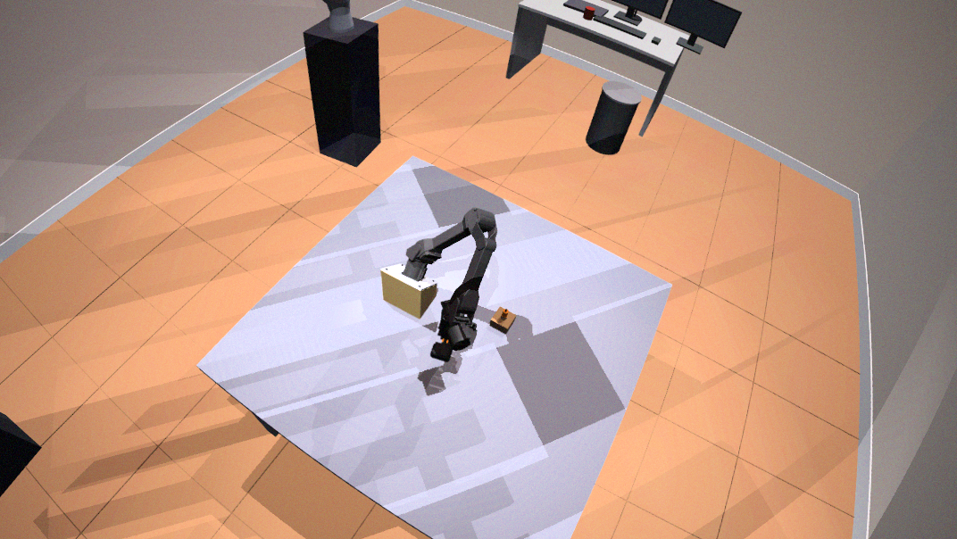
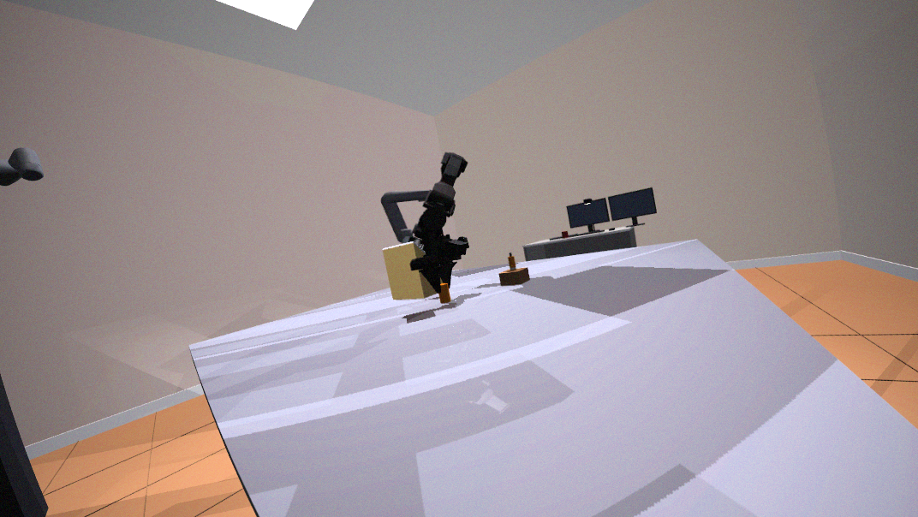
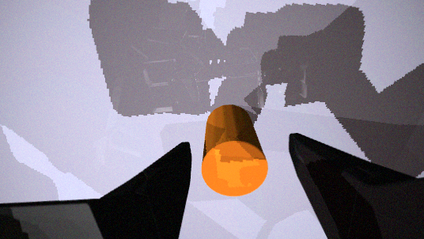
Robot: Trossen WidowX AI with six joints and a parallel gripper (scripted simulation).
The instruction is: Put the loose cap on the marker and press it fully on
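My gripper tip is 10 mm above the orange cap. From my gripper tip the other things lie so: holder block (130 mm ahead, 190 mm to the left, 10 mm below).
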